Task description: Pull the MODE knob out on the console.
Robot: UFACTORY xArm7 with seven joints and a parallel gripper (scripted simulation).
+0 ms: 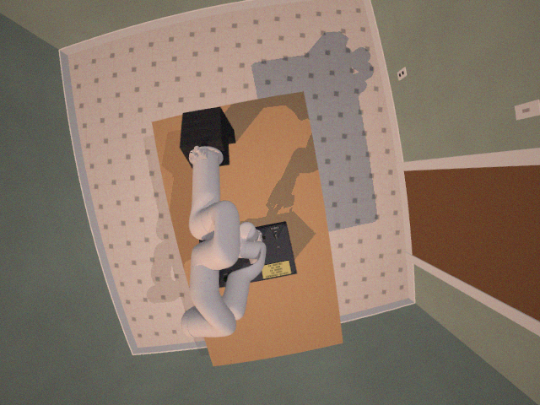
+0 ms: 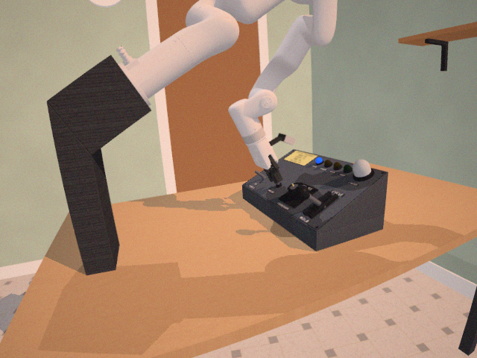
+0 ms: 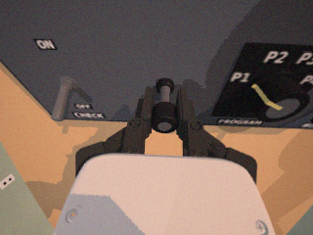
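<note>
The black mode knob lies right at my hand. From my hand the other things lie so: dark grey console: 70 mm to the right, 40 mm below, 20 mm ahead; then program dial: 110 mm to the right, 30 mm behind, 20 mm below; then check toggle: 110 mm to the left, 50 mm ahead, 20 mm below.
</note>
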